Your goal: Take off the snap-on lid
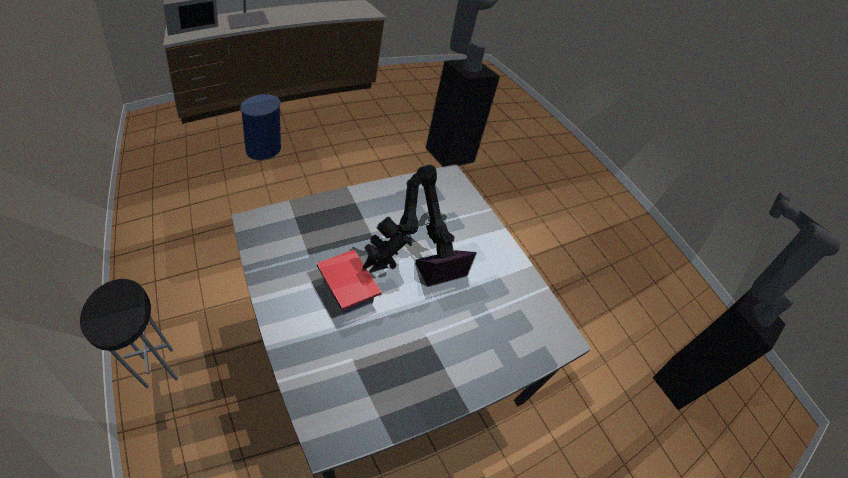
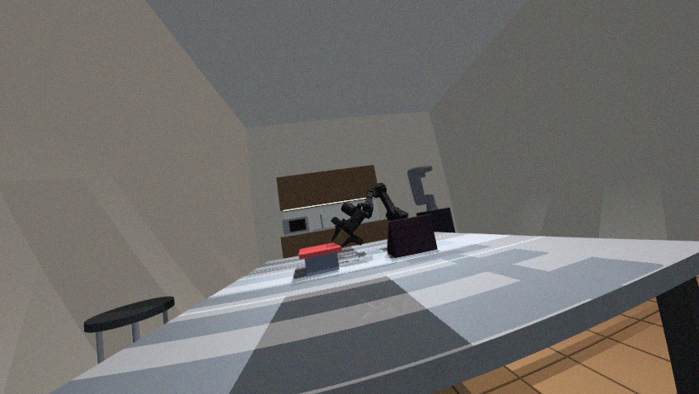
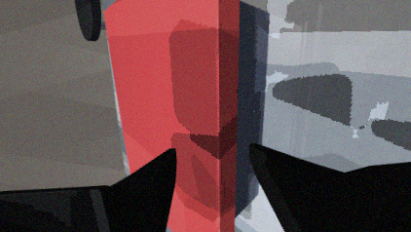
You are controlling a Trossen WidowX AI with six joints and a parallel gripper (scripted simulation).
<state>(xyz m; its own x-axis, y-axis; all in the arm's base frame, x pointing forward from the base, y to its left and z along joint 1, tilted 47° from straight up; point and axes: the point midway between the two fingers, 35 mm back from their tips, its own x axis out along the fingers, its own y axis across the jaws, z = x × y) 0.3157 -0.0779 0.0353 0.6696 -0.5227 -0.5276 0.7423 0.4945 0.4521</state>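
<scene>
Now: gripper tip 80 mm short of the red lid and 10 mm above it. The rest, counted from my gripper tip: storage box: 80 mm ahead, 50 mm below.
</scene>
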